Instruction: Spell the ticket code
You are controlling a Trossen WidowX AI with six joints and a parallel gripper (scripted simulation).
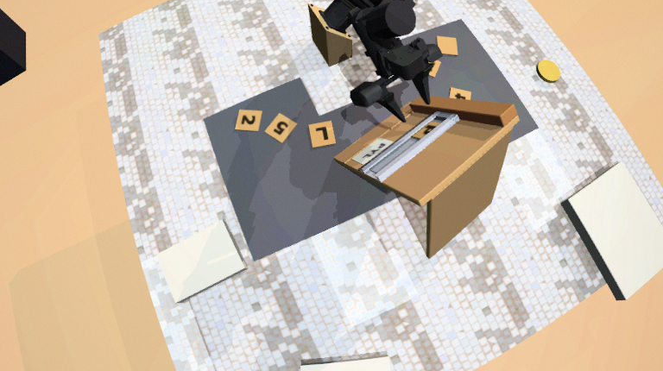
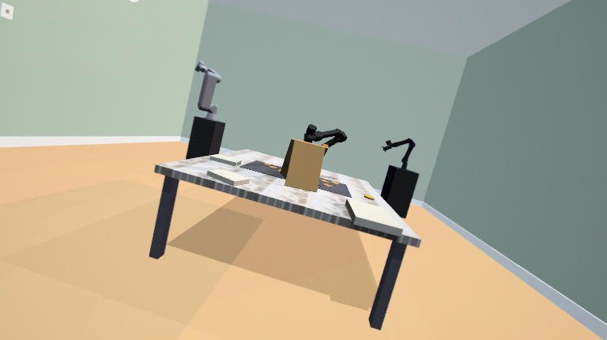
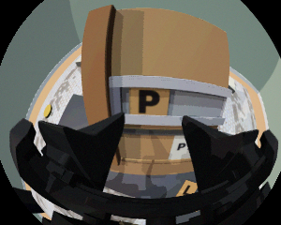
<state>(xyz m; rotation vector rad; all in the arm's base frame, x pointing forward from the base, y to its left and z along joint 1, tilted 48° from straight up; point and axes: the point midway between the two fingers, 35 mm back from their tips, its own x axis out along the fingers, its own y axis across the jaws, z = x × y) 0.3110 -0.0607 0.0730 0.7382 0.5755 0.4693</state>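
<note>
Right now the P tile is 30 mm ahead of my gripper tip, 10 mm to the left of it and 30 mm below it. Also, from my gripper tip: white ticket: 90 mm to the right, 100 mm below; L tile: 120 mm behind, 150 mm to the right, 180 mm below; dark mat: 130 mm behind, 20 mm to the right, 190 mm below.
</note>
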